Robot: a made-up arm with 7 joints. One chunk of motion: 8 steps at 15 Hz.
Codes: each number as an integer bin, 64 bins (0 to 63) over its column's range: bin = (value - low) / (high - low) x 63, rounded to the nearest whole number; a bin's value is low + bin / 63 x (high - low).
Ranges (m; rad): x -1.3..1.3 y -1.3..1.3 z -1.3..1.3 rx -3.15..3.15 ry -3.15..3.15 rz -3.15..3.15
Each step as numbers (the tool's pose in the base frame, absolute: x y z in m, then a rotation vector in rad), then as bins.
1 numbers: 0.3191 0.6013 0.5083 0.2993 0.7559 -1.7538
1 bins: 39 46 44 34 39 14
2 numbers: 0.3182 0.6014 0.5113 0.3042 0.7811 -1.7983
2 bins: 39 46 44 35 39 14
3 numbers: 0.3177 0.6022 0.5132 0.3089 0.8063 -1.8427
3 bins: 39 46 44 35 40 13
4 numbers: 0.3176 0.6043 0.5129 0.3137 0.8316 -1.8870
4 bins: 39 46 44 35 40 13
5 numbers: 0.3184 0.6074 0.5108 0.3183 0.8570 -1.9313
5 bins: 39 46 44 35 40 12
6 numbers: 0.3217 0.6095 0.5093 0.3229 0.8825 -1.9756
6 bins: 39 46 44 35 40 12
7 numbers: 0.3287 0.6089 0.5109 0.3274 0.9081 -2.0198
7 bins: 39 46 44 35 41 11
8 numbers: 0.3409 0.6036 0.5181 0.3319 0.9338 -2.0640
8 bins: 40 46 44 35 41 11
